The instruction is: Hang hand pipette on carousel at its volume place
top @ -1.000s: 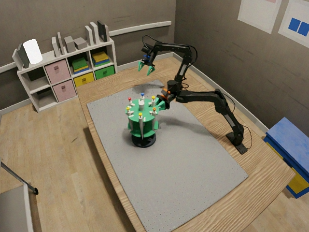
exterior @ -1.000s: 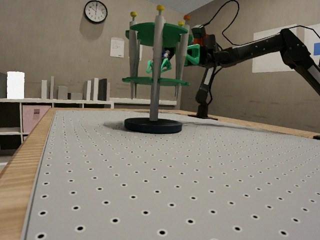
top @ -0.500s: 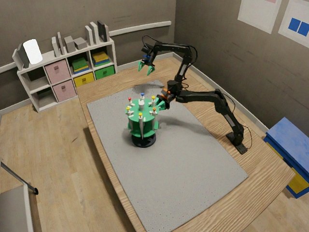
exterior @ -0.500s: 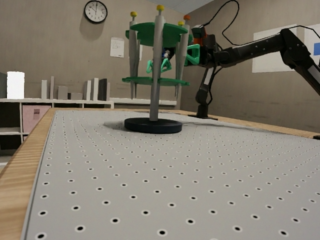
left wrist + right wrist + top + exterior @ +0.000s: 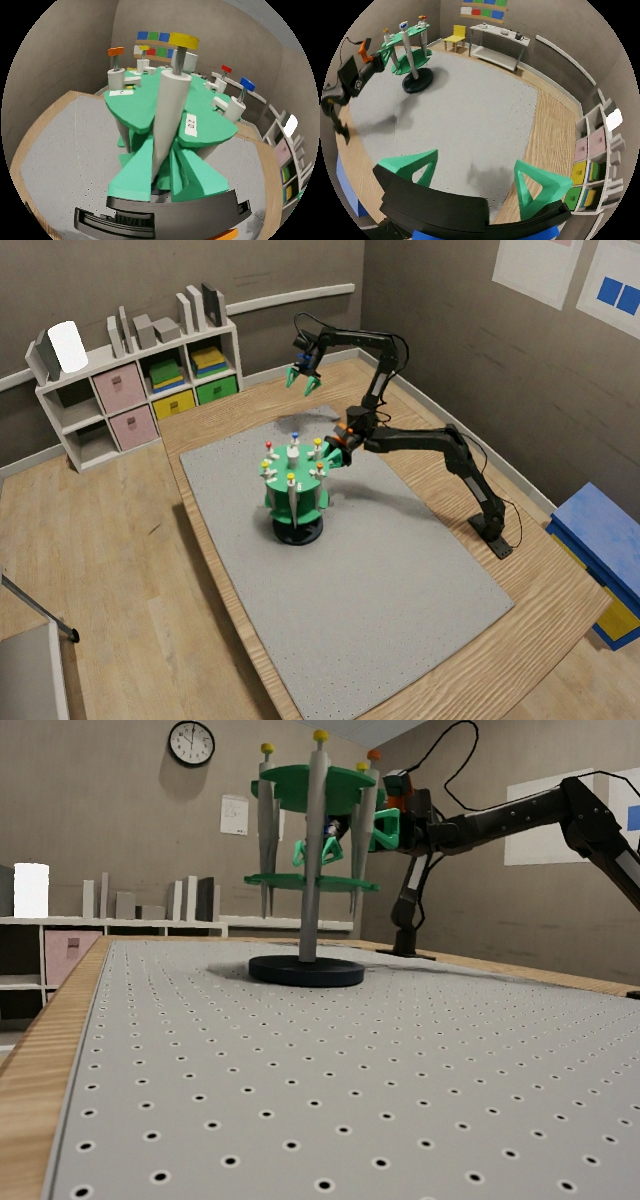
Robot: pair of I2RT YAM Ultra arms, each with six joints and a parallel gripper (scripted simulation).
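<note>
Now: left hand 10 mm short of the hand pipette and 20 mm above it.
</note>
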